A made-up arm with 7 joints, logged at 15 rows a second.
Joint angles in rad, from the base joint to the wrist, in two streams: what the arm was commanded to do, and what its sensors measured. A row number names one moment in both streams.
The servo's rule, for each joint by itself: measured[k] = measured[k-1] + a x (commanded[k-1-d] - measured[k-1]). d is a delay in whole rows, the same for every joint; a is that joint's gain. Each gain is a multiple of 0.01, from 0.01 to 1. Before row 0 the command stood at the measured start. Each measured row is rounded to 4 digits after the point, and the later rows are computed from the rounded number. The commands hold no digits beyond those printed.
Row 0, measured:
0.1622, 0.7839, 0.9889, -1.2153, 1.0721, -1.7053, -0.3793
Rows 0 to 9, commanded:
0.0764, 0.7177, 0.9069, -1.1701, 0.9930, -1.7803, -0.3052
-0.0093, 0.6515, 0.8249, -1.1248, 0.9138, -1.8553, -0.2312
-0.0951, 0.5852, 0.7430, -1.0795, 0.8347, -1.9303, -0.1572
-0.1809, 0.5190, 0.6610, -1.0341, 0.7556, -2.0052, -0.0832
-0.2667, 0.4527, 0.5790, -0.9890, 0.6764, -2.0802, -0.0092
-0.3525, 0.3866, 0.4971, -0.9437, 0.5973, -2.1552, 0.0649
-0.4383, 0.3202, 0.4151, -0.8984, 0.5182, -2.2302, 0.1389
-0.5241, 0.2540, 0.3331, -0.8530, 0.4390, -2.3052, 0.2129
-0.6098, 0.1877, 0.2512, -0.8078, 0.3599, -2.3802, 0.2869
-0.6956, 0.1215, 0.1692, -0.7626, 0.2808, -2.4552, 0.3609
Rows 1 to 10, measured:
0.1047, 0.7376, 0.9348, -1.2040, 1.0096, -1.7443, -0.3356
0.0283, 0.6773, 0.8623, -1.1842, 0.9339, -1.8020, -0.2740
-0.0544, 0.6128, 0.7836, -1.1580, 0.8555, -1.8687, -0.2051
-0.1392, 0.5471, 0.7027, -1.1270, 0.7766, -1.9397, -0.1332
-0.2246, 0.4810, 0.6211, -1.0925, 0.6974, -2.0128, -0.0600
-0.3103, 0.4149, 0.5393, -1.0553, 0.6183, -2.0868, 0.0137
-0.3961, 0.3486, 0.4573, -1.0161, 0.5392, -2.1614, 0.0876
-0.4819, 0.2824, 0.3753, -0.9753, 0.4600, -2.2362, 0.1615
-0.5676, 0.2161, 0.2934, -0.9334, 0.3809, -2.3111, 0.2355
-0.6534, 0.1499, 0.2114, -0.8907, 0.3018, -2.3860, 0.3095
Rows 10 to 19, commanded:
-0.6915, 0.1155, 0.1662, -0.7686, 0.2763, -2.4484, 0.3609
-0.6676, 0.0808, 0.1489, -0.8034, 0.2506, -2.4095, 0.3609
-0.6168, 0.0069, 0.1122, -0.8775, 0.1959, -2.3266, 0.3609
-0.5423, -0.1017, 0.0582, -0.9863, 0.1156, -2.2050, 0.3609
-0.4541, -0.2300, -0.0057, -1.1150, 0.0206, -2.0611, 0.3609
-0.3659, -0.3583, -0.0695, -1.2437, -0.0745, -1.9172, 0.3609
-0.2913, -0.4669, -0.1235, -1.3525, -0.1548, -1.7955, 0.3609
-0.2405, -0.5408, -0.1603, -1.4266, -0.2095, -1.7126, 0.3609
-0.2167, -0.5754, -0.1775, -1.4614, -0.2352, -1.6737, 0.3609
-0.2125, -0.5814, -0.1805, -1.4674, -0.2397, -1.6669, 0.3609
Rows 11 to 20, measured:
-0.6789, 0.1258, 0.1816, -0.8602, 0.2817, -2.4184, 0.3398
-0.6713, 0.0943, 0.1600, -0.8460, 0.2571, -2.4138, 0.3522
-0.6348, 0.0331, 0.1285, -0.8539, 0.2088, -2.3685, 0.3573
-0.5728, -0.0613, 0.0821, -0.8870, 0.1352, -2.2835, 0.3594
-0.4933, -0.1794, 0.0242, -0.9440, 0.0447, -2.1679, 0.3603
-0.4079, -0.3046, -0.0376, -1.0189, -0.0495, -2.0375, 0.3607
-0.3298, -0.4182, -0.0943, -1.1023, -0.1327, -1.9117, 0.3608
-0.2700, -0.5040, -0.1379, -1.1834, -0.1934, -1.8082, 0.3609
-0.2343, -0.5540, -0.1640, -1.2529, -0.2264, -1.7383, 0.3609
-0.2197, -0.5732, -0.1749, -1.3065, -0.2369, -1.7012, 0.3609

